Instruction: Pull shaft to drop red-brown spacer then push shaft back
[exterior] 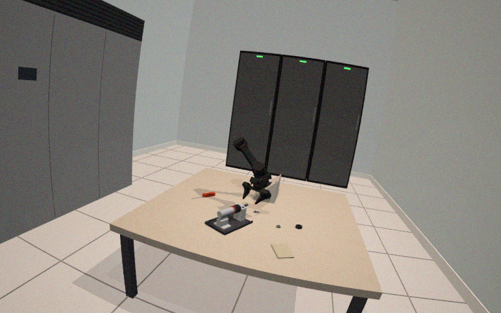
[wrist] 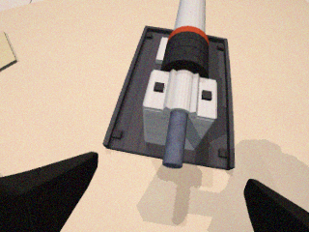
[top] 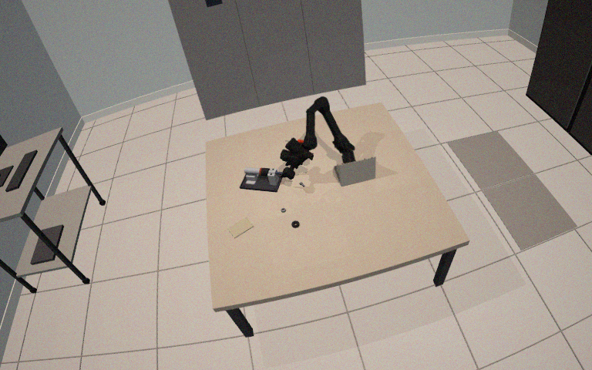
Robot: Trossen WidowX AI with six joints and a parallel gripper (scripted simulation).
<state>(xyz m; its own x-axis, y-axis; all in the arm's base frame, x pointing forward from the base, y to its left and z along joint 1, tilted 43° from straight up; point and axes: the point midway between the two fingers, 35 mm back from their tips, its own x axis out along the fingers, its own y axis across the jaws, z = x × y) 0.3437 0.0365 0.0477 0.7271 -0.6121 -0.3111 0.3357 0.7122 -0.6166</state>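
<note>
My gripper tip is 90 mm short of the black spacer, 30 mm to the left of it and 20 mm above it. Also, from my gripper tip: grey bolt-like piece (90 mm below, 90 mm behind, 30 mm to the left); blue-grey shaft (110 mm ahead, 40 mm to the right, 20 mm below); red-brown spacer (130 mm ahead, 50 mm to the right, 20 mm below).
</note>
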